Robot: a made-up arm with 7 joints.
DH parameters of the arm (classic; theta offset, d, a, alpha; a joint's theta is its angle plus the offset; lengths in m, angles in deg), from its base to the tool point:
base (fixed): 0 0.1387 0 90
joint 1: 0 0.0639 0.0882 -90
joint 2: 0 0.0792 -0.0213 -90
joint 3: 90 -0.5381 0.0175 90
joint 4: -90 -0.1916 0.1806 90
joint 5: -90 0.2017 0.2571 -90
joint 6: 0 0.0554 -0.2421 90
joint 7: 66.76 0 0.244 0
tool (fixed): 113.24 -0.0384 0 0
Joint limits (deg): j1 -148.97..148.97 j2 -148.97..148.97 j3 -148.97..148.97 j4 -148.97..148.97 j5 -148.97..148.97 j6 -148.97..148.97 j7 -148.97..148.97
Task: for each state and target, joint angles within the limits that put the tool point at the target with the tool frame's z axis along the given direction. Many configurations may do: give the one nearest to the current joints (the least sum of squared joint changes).
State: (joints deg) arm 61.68 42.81 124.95 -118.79 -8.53 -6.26 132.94
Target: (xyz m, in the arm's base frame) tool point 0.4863 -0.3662 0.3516 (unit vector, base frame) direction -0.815 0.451 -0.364
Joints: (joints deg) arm 10.17 48.63 127.46 -86.83 19.04 -19.31 148.97
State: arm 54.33 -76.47 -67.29 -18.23 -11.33 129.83 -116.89
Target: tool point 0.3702 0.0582 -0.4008 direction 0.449 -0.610 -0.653
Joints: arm 72.44 -76.01 -101.03 -38.49 20.99 131.04 -129.59
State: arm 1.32 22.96 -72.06 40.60 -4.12 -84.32 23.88
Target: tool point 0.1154 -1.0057 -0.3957 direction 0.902 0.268 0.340
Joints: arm -18.71 26.68 -49.77 20.35 -9.37 -99.18 19.55
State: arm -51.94 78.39 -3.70 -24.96 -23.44 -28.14 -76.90
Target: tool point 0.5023 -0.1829 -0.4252 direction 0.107 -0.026 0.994
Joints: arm -62.41 125.93 -5.28 -58.85 -8.83 -31.47 -91.27
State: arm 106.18 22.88 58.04 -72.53 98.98 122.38 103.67
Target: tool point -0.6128 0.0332 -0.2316 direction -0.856 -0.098 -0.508
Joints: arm 145.54 31.57 39.60 -71.19 70.09 89.96 103.06
